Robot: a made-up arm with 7 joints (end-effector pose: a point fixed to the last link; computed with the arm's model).
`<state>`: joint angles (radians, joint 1 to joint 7).
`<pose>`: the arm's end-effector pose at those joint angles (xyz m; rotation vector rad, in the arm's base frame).
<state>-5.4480 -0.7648 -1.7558 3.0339 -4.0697 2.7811 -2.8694</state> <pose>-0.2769 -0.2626 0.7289 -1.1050 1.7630 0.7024</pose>
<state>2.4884 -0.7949 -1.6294 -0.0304 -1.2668 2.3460 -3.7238</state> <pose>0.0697 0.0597 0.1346 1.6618 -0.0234 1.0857</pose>
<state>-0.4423 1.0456 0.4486 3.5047 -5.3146 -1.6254 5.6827</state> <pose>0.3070 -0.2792 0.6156 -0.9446 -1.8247 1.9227</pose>
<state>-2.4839 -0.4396 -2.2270 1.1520 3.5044 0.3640 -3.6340</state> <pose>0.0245 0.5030 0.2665 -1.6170 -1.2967 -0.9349</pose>
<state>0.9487 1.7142 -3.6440 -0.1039 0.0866 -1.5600 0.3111</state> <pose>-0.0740 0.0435 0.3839 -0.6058 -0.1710 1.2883</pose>
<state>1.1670 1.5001 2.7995 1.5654 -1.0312 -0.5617 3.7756</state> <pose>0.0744 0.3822 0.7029 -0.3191 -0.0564 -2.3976</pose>
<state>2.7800 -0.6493 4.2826 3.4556 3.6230 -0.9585 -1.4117</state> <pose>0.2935 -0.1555 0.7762 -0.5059 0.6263 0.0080</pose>
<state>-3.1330 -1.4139 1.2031 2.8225 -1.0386 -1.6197 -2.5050</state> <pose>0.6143 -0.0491 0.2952 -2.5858 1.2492 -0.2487</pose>
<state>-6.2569 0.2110 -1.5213 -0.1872 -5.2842 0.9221 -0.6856</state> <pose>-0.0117 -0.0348 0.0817 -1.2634 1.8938 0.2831</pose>
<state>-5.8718 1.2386 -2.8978 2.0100 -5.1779 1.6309 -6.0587</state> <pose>0.3939 -0.0003 0.7551 1.3618 -1.3900 1.1242</pose>
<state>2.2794 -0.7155 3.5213 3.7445 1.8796 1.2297 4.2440</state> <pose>0.0751 -0.1801 0.8632 -0.1373 1.2256 2.1820</pose>
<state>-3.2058 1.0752 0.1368 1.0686 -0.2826 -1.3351 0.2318</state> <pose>-0.4357 -0.0496 0.0145 -0.0366 -1.7984 0.4752</pose>
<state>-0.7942 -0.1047 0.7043 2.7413 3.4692 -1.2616 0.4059</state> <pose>0.1317 0.0552 0.8437 0.1803 1.6005 0.5148</pose>
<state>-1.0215 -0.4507 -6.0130 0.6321 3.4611 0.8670 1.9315</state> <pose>0.2639 -0.2416 0.3954 1.2726 0.0272 0.9679</pose>
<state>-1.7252 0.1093 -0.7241 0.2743 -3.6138 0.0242 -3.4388</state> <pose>-0.1669 -0.0969 0.1133 1.9677 -2.1691 -0.1014</pose>
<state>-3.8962 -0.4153 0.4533 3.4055 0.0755 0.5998 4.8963</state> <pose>0.3400 -0.2294 0.8235 0.1949 0.1598 -1.6493</pose>
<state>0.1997 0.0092 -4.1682 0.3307 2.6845 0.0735 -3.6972</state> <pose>-0.1383 0.1803 0.1359 0.2686 -2.8232 -0.4242</pose>
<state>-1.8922 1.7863 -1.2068 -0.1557 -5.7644 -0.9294 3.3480</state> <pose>-0.1190 0.1301 0.2435 -1.2516 -0.2549 0.5158</pose>
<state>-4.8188 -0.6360 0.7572 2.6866 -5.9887 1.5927 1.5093</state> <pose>-0.1926 -0.2615 0.8603 -1.3424 -1.0154 0.2587</pose>
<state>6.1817 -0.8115 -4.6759 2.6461 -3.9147 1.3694 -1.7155</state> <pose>-0.5376 0.1993 0.7036 1.0472 -1.3514 -0.2636</pose>
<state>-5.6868 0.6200 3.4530 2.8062 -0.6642 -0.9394 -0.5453</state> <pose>0.3525 0.1683 0.7947 -0.4808 1.1649 -0.2964</pose>
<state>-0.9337 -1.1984 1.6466 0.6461 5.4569 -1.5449 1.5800</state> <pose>0.1825 0.3126 0.2117 -1.9137 -1.2223 -0.6518</pose>
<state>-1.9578 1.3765 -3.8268 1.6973 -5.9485 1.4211 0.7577</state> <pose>0.1487 -0.3749 0.6748 -1.3441 0.1185 -0.3606</pose>
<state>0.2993 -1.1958 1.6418 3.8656 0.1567 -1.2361 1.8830</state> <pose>-0.2883 -0.3913 0.4276 1.6685 -0.7288 1.7663</pose>
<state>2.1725 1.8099 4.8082 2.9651 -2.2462 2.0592 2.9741</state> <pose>-0.3932 0.5551 0.1417 0.6509 -0.0771 -1.0472</pose>
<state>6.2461 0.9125 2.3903 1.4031 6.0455 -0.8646 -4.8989</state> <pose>0.1189 0.2780 0.7415 -0.3474 0.2314 0.7109</pose>
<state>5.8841 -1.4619 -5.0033 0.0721 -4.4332 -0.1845 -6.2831</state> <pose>0.1649 0.0598 0.3250 -1.8190 1.0010 -2.2140</pose>
